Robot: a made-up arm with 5 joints.
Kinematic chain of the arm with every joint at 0, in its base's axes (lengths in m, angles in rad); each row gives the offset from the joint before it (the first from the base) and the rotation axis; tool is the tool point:
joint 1: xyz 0 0 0.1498 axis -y
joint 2: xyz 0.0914 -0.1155 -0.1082 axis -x
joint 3: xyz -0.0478 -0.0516 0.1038 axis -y
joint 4: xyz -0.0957 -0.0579 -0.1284 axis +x
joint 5: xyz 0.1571 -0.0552 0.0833 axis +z
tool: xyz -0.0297 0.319 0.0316
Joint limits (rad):
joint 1: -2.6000..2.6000
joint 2: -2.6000..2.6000
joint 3: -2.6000..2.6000
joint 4: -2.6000..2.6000
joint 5: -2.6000..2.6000
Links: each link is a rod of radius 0.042 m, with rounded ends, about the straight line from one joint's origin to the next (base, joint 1, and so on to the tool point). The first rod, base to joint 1, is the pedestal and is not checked.
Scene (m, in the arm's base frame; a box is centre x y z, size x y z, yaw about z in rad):
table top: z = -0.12
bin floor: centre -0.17 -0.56 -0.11 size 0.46 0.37 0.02 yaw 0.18
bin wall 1: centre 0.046 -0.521 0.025 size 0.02 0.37 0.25 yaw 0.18
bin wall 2: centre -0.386 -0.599 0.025 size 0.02 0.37 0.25 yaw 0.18
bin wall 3: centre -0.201 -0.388 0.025 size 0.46 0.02 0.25 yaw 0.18
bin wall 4: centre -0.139 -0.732 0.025 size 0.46 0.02 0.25 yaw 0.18
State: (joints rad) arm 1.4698 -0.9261 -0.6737 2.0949 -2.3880
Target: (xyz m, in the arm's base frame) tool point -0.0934 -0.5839 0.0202
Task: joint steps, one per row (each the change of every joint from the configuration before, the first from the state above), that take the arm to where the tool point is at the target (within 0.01 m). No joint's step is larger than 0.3 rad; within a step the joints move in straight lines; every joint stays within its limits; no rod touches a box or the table.
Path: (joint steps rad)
1: 0.1256 0.0337 0.2893 -0.0583 0.1071
2: 0.1256 0.0337 0.2893 -0.0583 0.1071
3: 0.1255 0.0336 0.2894 -0.0583 0.1071
4: 0.1256 0.0337 0.2893 -0.0583 0.1070
5: 0.1256 0.0337 0.2893 -0.0583 0.1071
6: 0.1256 0.0337 0.2893 -0.0583 0.1071
7: 0.1255 0.0337 0.2893 -0.0583 0.1071
8: 0.1256 0.0336 0.2894 -0.0583 0.1071
9: 0.1256 0.0337 0.2893 -0.0583 0.1071

